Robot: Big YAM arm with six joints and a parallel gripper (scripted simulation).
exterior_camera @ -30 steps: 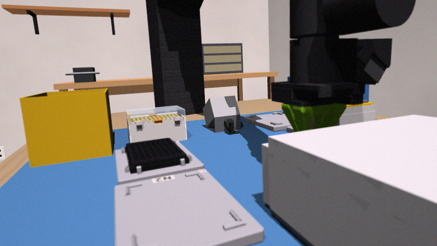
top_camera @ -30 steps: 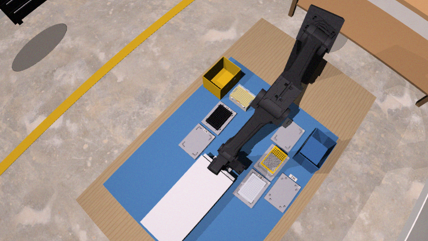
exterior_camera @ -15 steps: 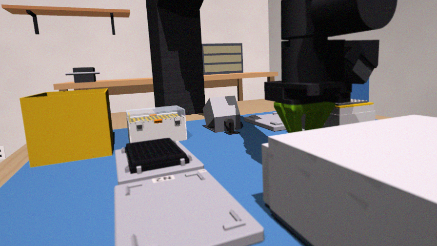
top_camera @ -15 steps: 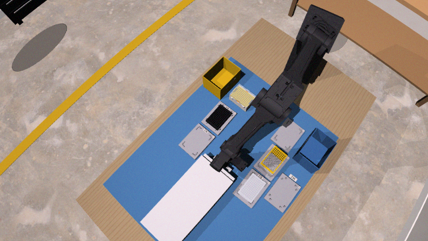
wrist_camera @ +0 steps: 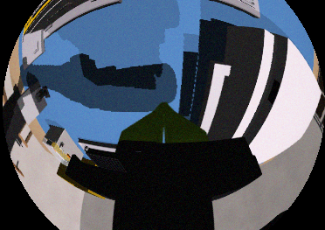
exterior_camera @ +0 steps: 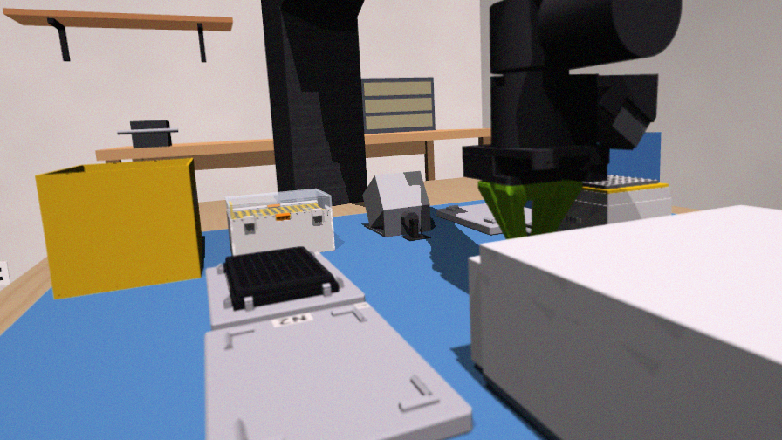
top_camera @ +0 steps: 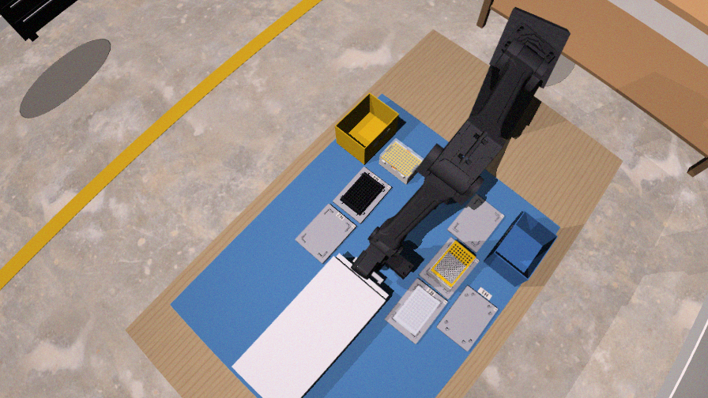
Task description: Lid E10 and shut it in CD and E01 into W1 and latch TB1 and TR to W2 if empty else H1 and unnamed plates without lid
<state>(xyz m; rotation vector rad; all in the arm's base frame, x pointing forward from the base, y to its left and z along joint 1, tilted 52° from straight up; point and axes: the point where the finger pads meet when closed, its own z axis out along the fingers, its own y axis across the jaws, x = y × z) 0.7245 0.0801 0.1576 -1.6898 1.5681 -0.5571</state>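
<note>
My gripper is now 210 mm to the left of the black plate, 90 mm past it and 20 mm above it. Also, from my hand: white assay plate (160 mm ahead, 40 mm to the left, 20 mm below); then nest N2 (170 mm to the right, 80 mm ahead, 30 mm below); then clear lid (160 mm ahead, 40 mm to the left, 10 mm below).
</note>
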